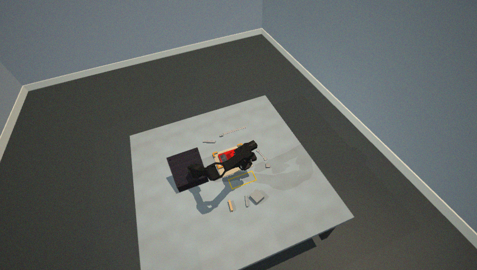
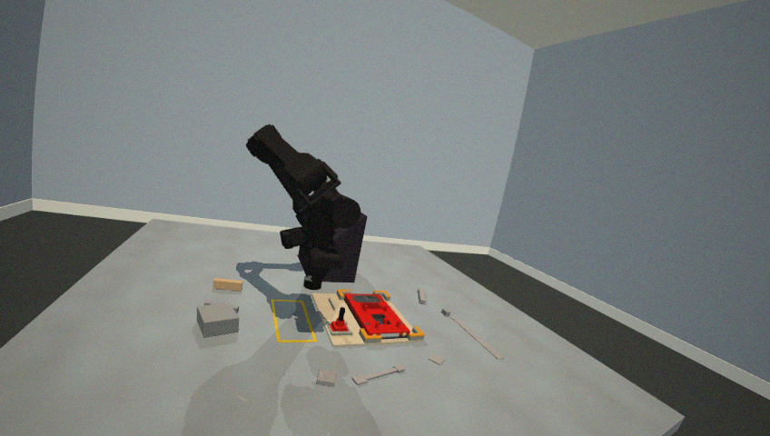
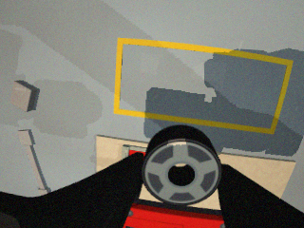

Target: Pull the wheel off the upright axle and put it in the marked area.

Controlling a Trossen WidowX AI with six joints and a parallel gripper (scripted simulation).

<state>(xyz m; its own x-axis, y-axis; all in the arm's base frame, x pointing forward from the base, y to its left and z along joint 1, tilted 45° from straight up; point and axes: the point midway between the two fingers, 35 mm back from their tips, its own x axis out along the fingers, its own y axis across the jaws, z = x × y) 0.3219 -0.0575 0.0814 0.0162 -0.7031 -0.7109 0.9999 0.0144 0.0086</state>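
The black axle lies 70 mm to the left of my gripper tip, 70 mm below it and 30 mm ahead of it. The rest, counted from my gripper tip: tan block 190 mm to the right, 160 mm behind, 100 mm below; then wheel right at my gripper tip; then grey block 200 mm to the right, 90 mm below, 20 mm ahead.
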